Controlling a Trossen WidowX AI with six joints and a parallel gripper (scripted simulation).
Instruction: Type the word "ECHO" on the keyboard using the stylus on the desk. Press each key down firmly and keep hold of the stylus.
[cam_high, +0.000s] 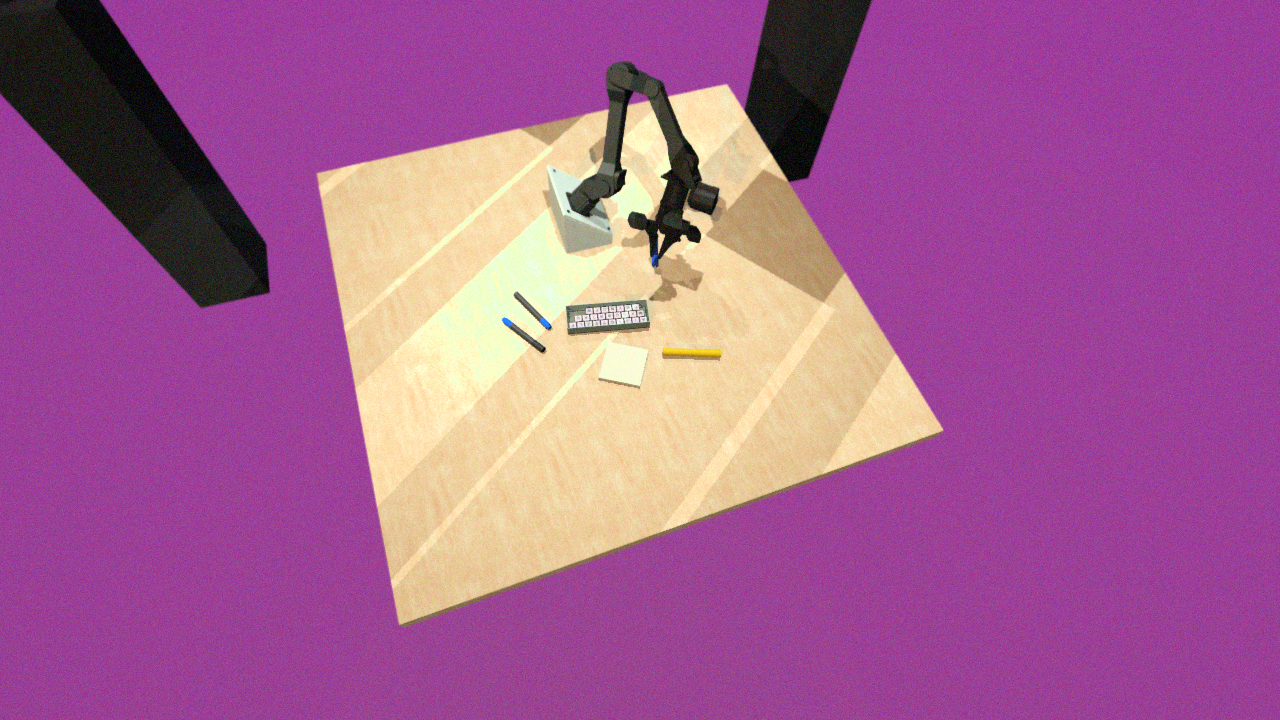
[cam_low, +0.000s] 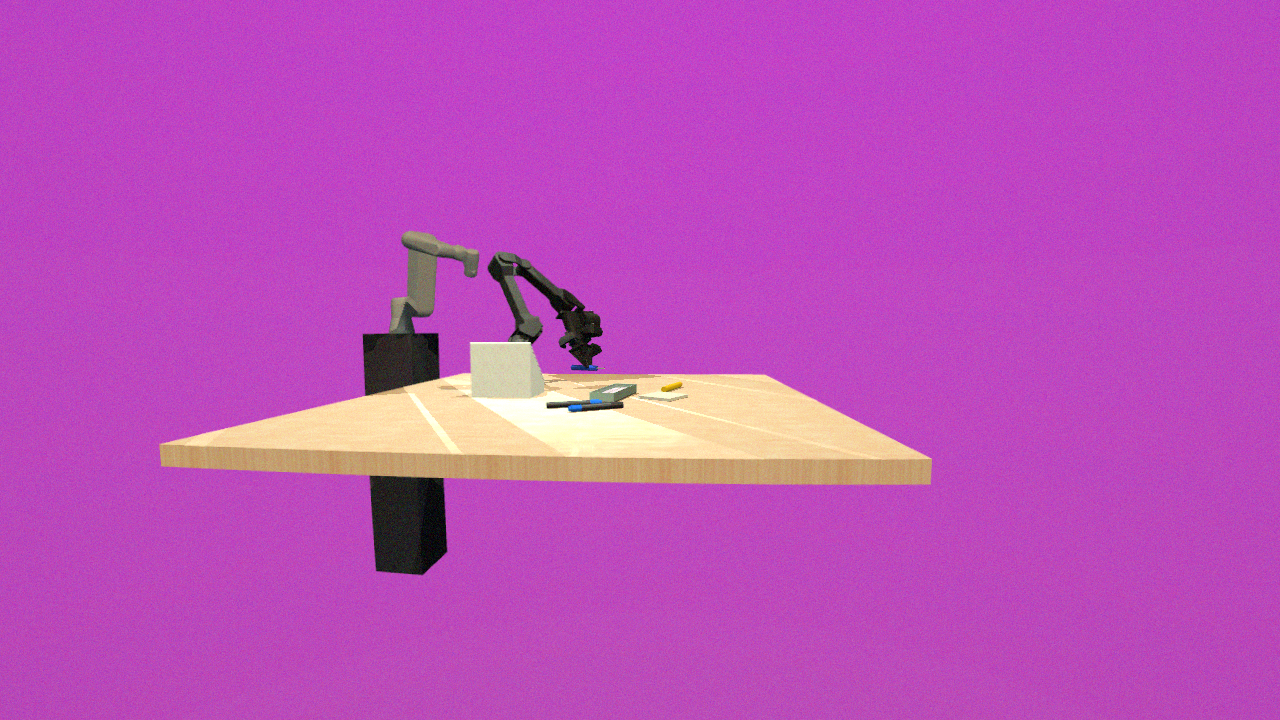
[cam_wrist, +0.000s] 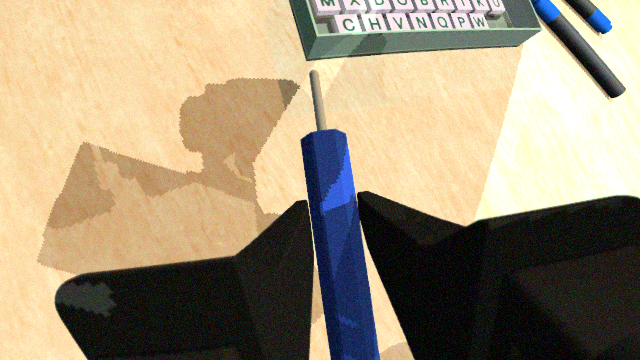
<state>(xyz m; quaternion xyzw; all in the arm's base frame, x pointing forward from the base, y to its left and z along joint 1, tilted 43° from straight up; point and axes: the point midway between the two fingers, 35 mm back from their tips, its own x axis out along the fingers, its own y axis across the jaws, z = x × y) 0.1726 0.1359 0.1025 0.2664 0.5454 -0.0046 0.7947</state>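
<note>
My gripper tip is 4 cm short of the stylus tip and 1 cm to the left of it. Also, from my gripper tip: stylus: 1 cm ahead; notepad: 25 cm ahead, 16 cm to the right, 6 cm below; yellow pencil: 27 cm ahead, 1 cm to the left, 6 cm below.
</note>
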